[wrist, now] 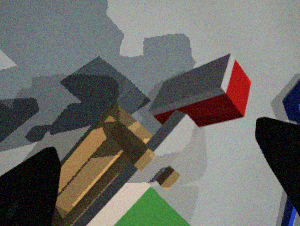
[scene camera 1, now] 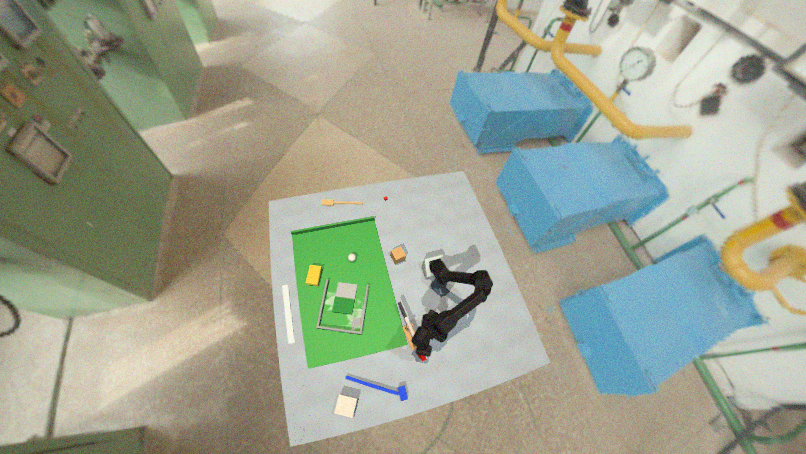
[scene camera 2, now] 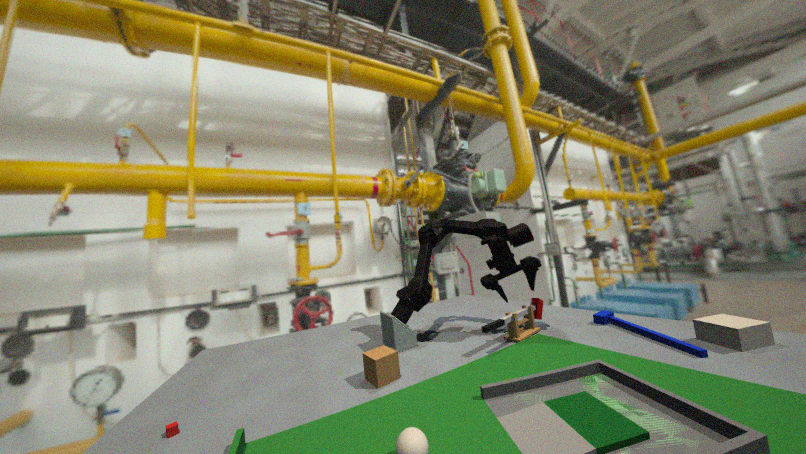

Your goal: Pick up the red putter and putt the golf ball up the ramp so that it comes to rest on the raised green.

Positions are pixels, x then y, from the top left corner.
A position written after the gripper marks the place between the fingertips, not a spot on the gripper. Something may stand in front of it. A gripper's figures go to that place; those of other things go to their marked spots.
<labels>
The gripper (scene camera 2: 520, 296) is 0.85 m from the lens. A blue putter (scene camera 2: 603, 317): 0.91 m from the lens. An orange cube (scene camera 2: 381, 365): 0.57 m from the lens. The marked spots on the blue putter and the orange cube are 0.66 m apart.
</labels>
